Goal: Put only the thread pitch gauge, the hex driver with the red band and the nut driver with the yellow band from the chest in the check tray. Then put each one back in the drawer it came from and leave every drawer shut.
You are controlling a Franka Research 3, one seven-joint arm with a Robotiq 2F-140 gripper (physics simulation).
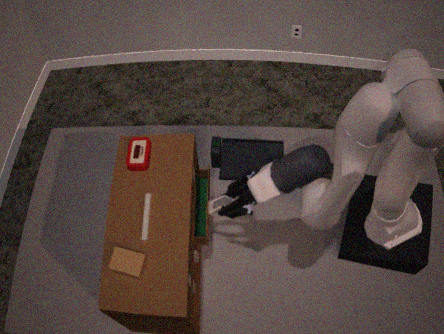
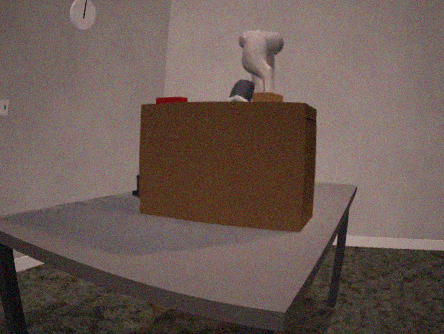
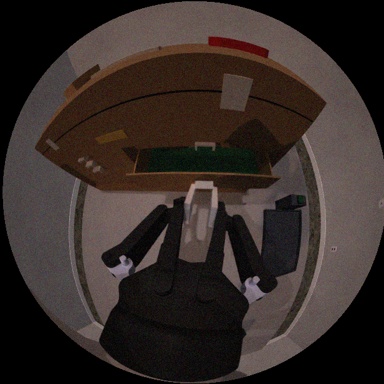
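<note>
The brown chest [image 1: 170,200] [image 2: 225,160] [image 3: 175,72] stands on the table. One drawer [image 1: 202,210] [image 3: 245,182] is pulled out and shows a green lining; no tool can be made out in it. My gripper [image 1: 215,204] [image 3: 203,193] is in front of this drawer, its fingers closed on the two sides of the pale drawer handle [image 3: 204,184]. The dark check tray [image 1: 257,152] [image 3: 282,240] lies on the table beside the chest's front; no tool can be made out on it. The thread pitch gauge, hex driver and nut driver do not show.
A red-cased device [image 1: 138,154] [image 2: 171,100] [image 3: 238,46], a white strip [image 1: 146,216] and a tan block [image 1: 127,261] [image 2: 268,97] are on top of the chest. A dark box with a green patch [image 1: 216,152] [image 3: 291,202] stands at the tray's end.
</note>
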